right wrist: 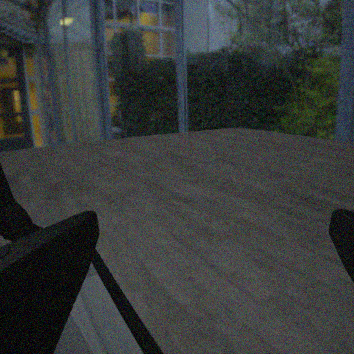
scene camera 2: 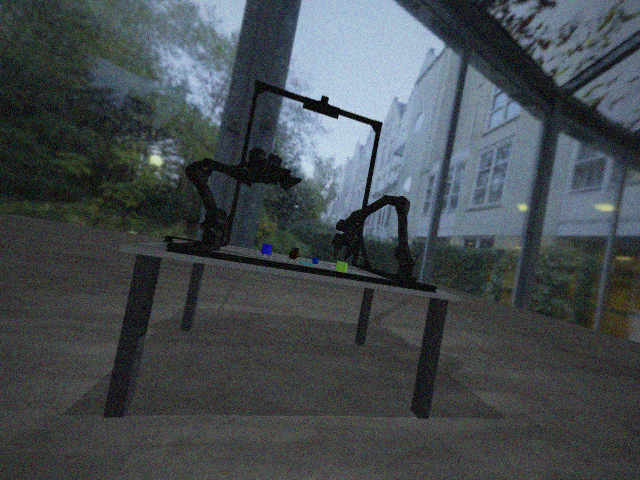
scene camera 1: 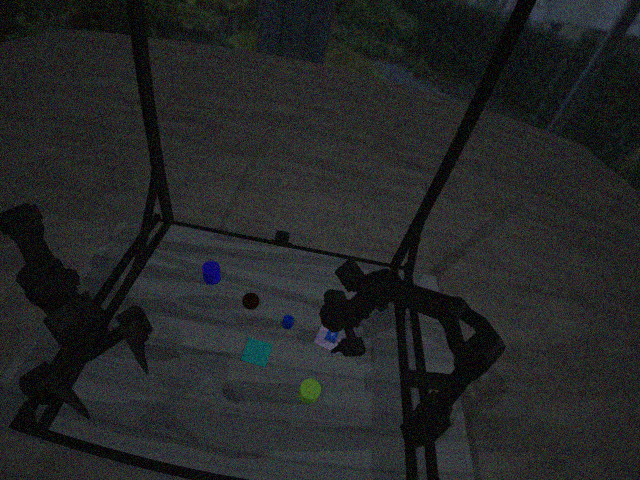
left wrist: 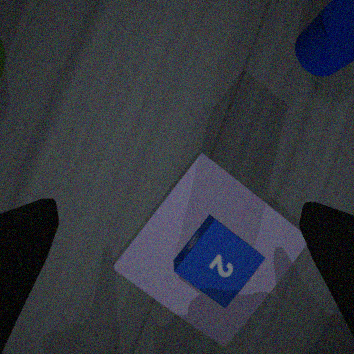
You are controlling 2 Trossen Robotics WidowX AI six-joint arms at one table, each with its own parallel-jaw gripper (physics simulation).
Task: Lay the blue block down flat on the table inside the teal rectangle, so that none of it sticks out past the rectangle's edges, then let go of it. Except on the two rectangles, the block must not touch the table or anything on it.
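Places are measured from the left arm's base along level axes (x ahead, y left, z up), in centimetres.
Pixels of known places: left gripper, fingertip midpoint: (scene camera 2: pixel 338 258) (scene camera 1: pixel 327 337) (left wrist: pixel 181 212); right gripper, fingertip midpoint: (right wrist: pixel 214 222) (scene camera 2: pixel 296 176) (scene camera 1: pixel 118 394); left arm's base at its link origin: (scene camera 2: pixel 403 279) (scene camera 1: pixel 417 433); right arm's base at its link origin: (scene camera 2: pixel 209 244).
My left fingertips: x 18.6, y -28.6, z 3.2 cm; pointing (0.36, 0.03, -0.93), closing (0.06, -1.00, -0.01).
Observation:
For each thing: its top centre in the pictures, then the offset to it from my left fingertips. "*": a spot on its surface instead.
- blue block at its top centre: (left wrist: pixel 220 264) (scene camera 1: pixel 332 334) dx -2.8, dy -2.3, dz -3.2 cm
- lilac rectangle at a spot on its surface: (left wrist: pixel 150 250) * dx -2.8, dy +1.2, dz -5.0 cm
- teal rectangle at a spot on its surface: (scene camera 1: pixel 256 352) (scene camera 2: pixel 306 263) * dx +19.2, dy +0.3, dz -5.0 cm
- small blue cylinder at its top centre: (left wrist: pixel 350 24) (scene camera 1: pixel 288 319) (scene camera 2: pixel 316 257) dx +9.5, dy -7.7, dz -2.0 cm
- lime cylinder at its top centre: (scene camera 1: pixel 310 388) (scene camera 2: pixel 342 262) dx +7.0, dy +13.2, dz -0.8 cm
- dark red object at its top centre: (scene camera 1: pixel 250 296) (scene camera 2: pixel 294 250) dx +19.8, dy -15.0, dz -0.2 cm
- larger blue cylinder at its top centre: (scene camera 1: pixel 210 267) (scene camera 2: pixel 267 244) dx +31.7, dy -26.0, dz +0.2 cm
The blue block (scene camera 1: pixel 331 336) (left wrist: pixel 220 260), with a pale 2 on its top, lies on the lilac rectangle (scene camera 1: pixel 320 337) (left wrist: pixel 150 250), inside its edges. The teal rectangle (scene camera 1: pixel 256 352) (scene camera 2: pixel 306 262) lies bare to the left of it in scene camera 1. My left gripper (scene camera 1: pixel 334 339) (scene camera 2: pixel 345 255) (left wrist: pixel 181 212) is open and empty above the lilac rectangle. In the left wrist view the block lies between the finger lines, lower than the fingertips. My right gripper (scene camera 1: pixel 117 394) (scene camera 2: pixel 295 183) (right wrist: pixel 214 222) is open and empty, raised well above the table at the left.
A small blue cylinder (scene camera 1: pixel 287 321) (scene camera 2: pixel 315 260) (left wrist: pixel 327 45) stands between the rectangles, farther back. A lime cylinder (scene camera 1: pixel 310 390) (scene camera 2: pixel 341 266) stands nearer the front. A dark red object (scene camera 1: pixel 250 300) (scene camera 2: pixel 293 253) and a larger blue cylinder (scene camera 1: pixel 211 272) (scene camera 2: pixel 266 249) stand farther back left.

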